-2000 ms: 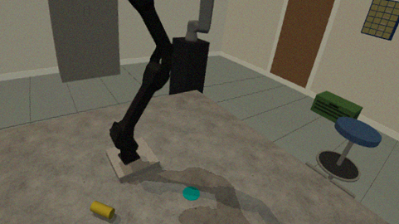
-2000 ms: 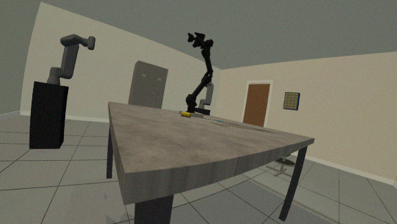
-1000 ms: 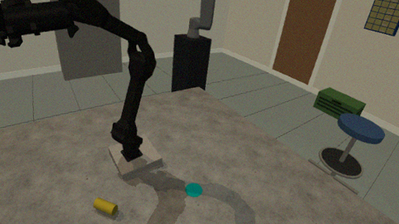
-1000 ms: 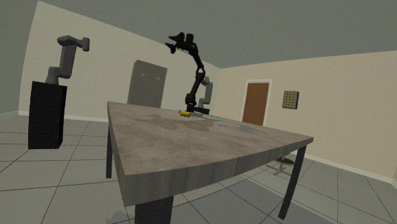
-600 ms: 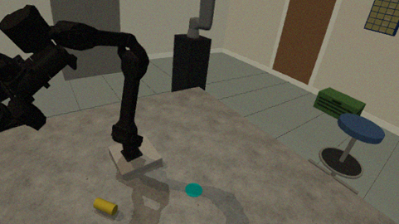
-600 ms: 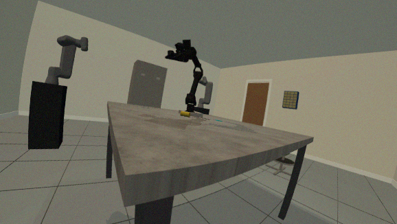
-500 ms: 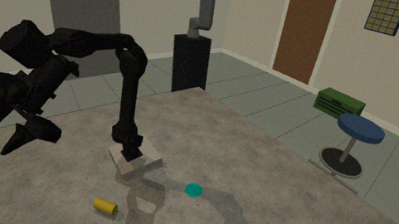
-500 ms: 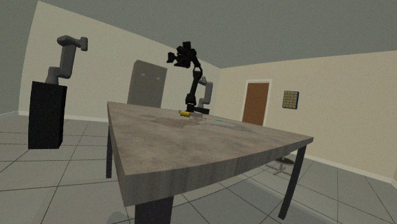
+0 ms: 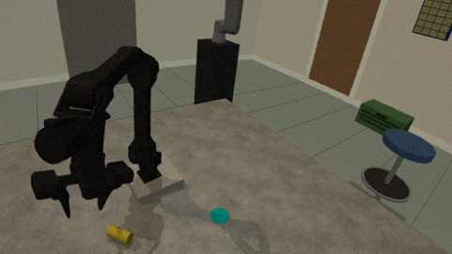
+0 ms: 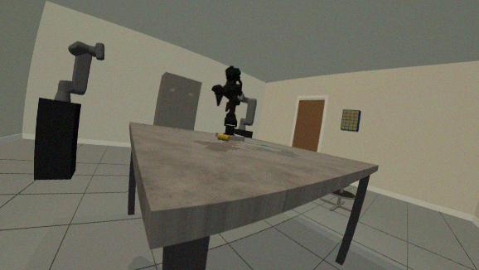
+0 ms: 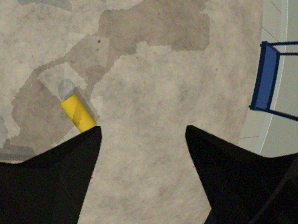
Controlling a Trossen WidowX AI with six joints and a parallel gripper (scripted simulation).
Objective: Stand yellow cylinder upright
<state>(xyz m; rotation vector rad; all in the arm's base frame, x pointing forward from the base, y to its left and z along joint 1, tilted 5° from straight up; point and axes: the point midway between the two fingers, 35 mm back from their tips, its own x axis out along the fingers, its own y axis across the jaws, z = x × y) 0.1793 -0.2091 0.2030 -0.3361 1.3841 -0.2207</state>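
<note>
The yellow tall cylinder is 3 cm behind my gripper tip, 6 cm to the left of it and 16 cm below it. The rest, counted from my gripper tip: cyan circle (6 cm ahead, 34 cm to the left, 17 cm below).
</note>
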